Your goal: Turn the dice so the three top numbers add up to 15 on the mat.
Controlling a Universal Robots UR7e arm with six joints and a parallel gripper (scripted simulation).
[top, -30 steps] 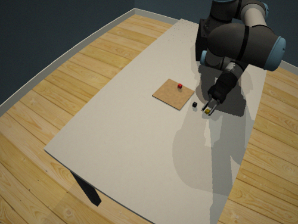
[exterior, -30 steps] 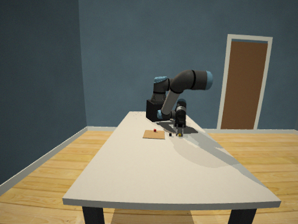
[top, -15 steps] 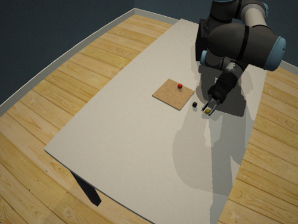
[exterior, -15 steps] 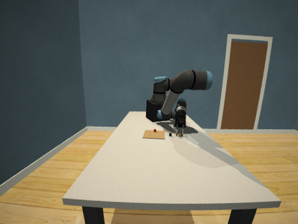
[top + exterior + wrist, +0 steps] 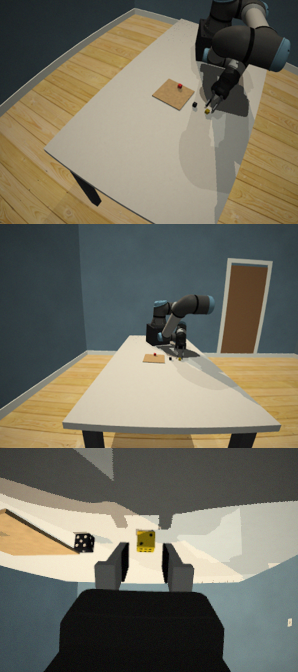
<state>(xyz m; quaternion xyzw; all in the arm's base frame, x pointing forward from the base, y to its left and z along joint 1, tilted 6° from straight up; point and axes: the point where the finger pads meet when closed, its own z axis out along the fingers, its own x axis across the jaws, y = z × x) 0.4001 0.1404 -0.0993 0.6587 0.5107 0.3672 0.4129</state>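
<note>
My hand is 20 mm short of the yellow die, 20 mm above it and 10 mm to the left of it. Also, from my hand: black die 70 mm to the right, 20 mm below, 20 mm ahead; then red die 170 mm to the right, 40 mm behind, 20 mm below; then brown mat 180 mm to the right, 30 mm below, 10 mm ahead.
</note>
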